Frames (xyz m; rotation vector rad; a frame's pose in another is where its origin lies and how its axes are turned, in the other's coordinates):
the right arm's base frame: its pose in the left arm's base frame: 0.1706 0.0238 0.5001 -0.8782 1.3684 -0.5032
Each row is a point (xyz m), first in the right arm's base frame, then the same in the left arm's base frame.
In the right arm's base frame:
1: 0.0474 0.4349 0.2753
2: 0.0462 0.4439 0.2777
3: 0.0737 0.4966 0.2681
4: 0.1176 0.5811 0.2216
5: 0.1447 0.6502 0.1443
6: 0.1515 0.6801 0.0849
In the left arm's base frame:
1: 0.3690 0.3155 0.1223
2: 0.3696 0.3224 0.1160
3: 0.3557 0.3307 0.0580
4: 0.3032 0.3367 -0.0339
5: 0.2207 0.3387 -0.1023
6: 0.1590 0.3371 -0.1279

